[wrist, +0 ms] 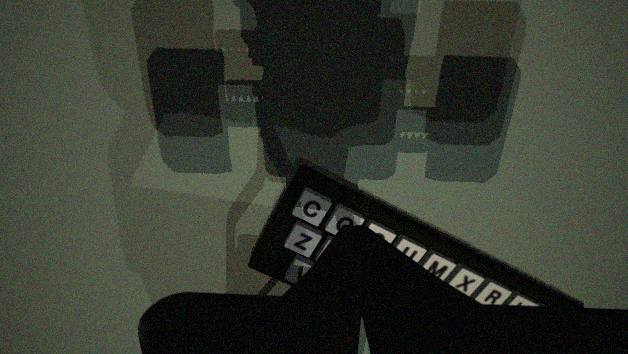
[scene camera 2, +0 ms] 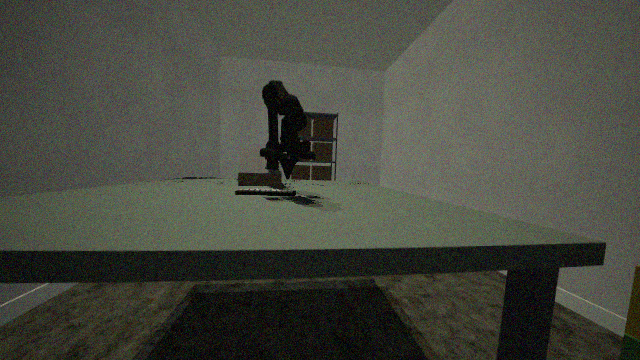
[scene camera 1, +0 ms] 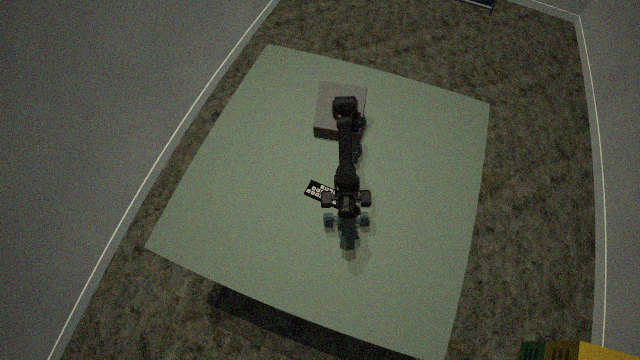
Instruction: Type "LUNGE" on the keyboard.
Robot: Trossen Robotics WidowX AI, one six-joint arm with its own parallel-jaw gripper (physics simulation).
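Frame: origin at the arm's base, x ahead, y left, z up, level; metres.
Seen in the pictures: gripper, fingertip midpoint: (wrist: 352, 236) (scene camera 2: 287, 178); arm's base, link origin: (scene camera 2: 272, 165).
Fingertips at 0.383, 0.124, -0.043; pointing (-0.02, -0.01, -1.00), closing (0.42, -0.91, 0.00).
Note:
Offsets run from my fingertips to a thing's top centre, as dx, dy, dz. Level surfaces: height alone.
The black keyboard @[-0.040, -0.080, -0.046] (scene camera 1: 316, 190) (scene camera 2: 265, 192) (wrist: 425, 235) lies slanted on the table, with pale lettered keys. My gripper (scene camera 1: 346, 207) (scene camera 2: 288, 176) (wrist: 352, 236) is shut and empty, pointing down a little above the keyboard's C end. In the wrist view its tips cover the lower part of the G key @[-0.018, -0.010, -0.046] (wrist: 342, 216). The C key @[-0.018, +0.010, -0.046] (wrist: 311, 208) and Z key @[-0.038, +0.005, -0.046] (wrist: 302, 240) show to the left. The U key @[-0.019, -0.050, -0.046] (wrist: 411, 250) shows in part, right of the tips. The L, N and E keys are hidden behind the fingers.
The arm's base stands on a grey-brown block (scene camera 1: 327, 107) (scene camera 2: 255, 179) on the pale green table @[dz -0.062] (scene camera 1: 240, 200) (scene camera 2: 150, 225). Dark arm shadows fall across the table and the keyboard's edge. A shelf unit (scene camera 2: 336, 145) with brown boxes stands by the far wall.

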